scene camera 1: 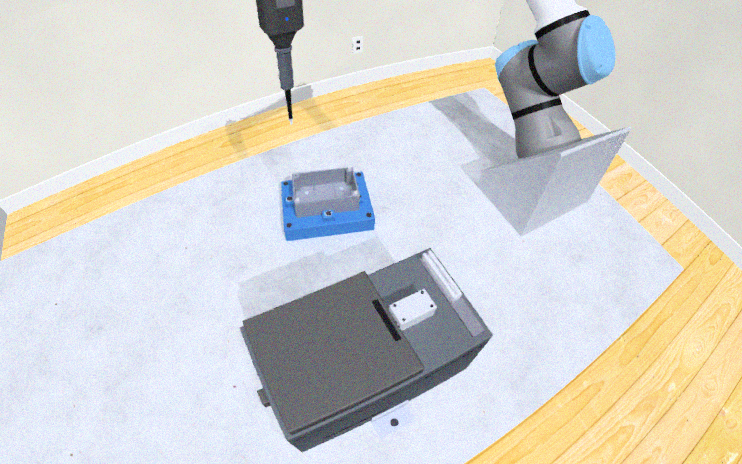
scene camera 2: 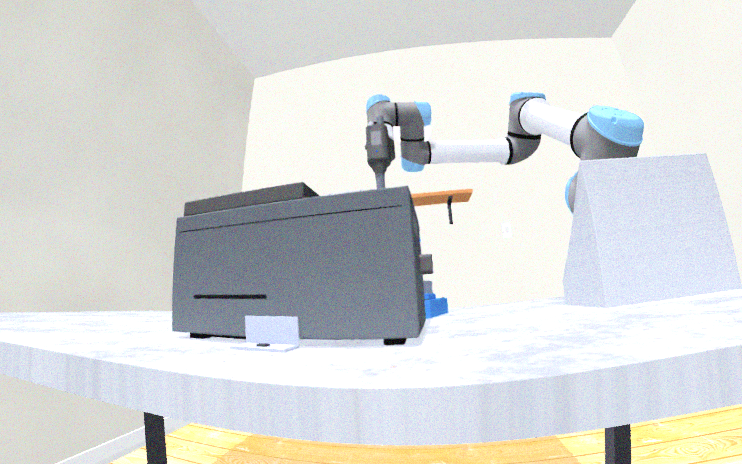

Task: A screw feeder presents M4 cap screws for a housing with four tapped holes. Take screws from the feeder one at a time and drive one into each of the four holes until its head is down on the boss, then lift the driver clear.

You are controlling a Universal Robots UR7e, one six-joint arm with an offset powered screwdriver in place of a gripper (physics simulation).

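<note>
The screw feeder [scene camera 1: 328, 350] [scene camera 2: 295, 273] is a large dark grey box with a pale rail [scene camera 1: 440, 276] at its right end. The housing [scene camera 1: 326, 205] is a grey open-topped box on a blue fixture [scene camera 1: 328, 227] [scene camera 2: 436, 307] behind the feeder. Its bosses are too small to tell whether any hold screws. My screwdriver [scene camera 1: 290, 121] points down, with its bit high above the table and above the housing in scene camera 1. A small light screw shows at the bit's tip. In scene camera 2 the feeder hides the bit and most of the housing.
The arm's base stands by a pale grey slanted block [scene camera 1: 569, 175] [scene camera 2: 656, 235] at the right. A white block with dark holes [scene camera 1: 413, 308] sits on the feeder. A small pale bracket [scene camera 1: 407, 411] [scene camera 2: 271, 328] stands at the feeder's front. An orange shelf [scene camera 2: 443, 196] shows behind the feeder.
</note>
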